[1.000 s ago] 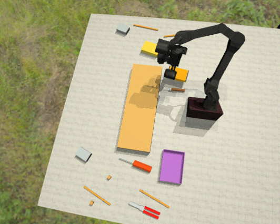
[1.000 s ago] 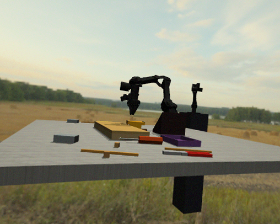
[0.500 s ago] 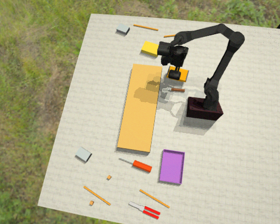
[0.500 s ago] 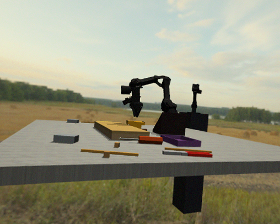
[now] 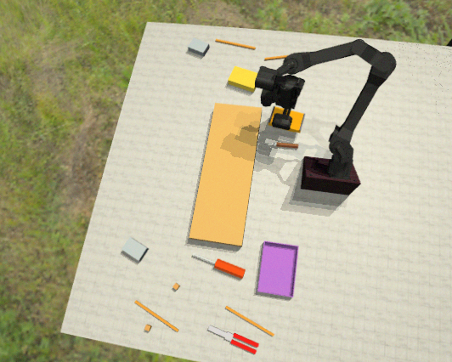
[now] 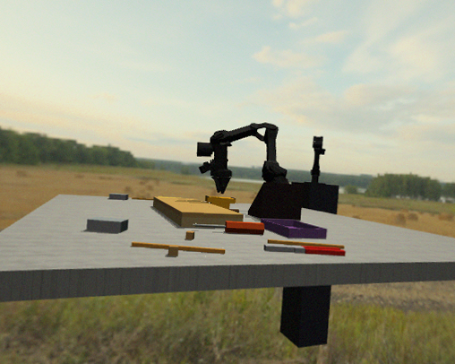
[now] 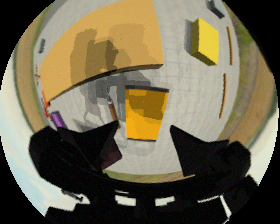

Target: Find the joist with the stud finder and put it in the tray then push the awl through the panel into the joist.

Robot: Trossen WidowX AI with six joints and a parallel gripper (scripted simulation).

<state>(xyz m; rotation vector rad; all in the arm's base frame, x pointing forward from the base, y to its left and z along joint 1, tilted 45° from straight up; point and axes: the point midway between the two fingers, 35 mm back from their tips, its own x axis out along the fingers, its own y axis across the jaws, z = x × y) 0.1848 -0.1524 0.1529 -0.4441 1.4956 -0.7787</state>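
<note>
Now: gripper tip 2 cm past the yellow stud finder and 6 cm above it. Also, from my gripper tip: yellow block 18 cm ahead, 18 cm to the right, 6 cm below; purple tray 2 cm behind, 53 cm to the left, 6 cm below; awl 2 cm ahead, 9 cm to the left, 7 cm below.
</note>
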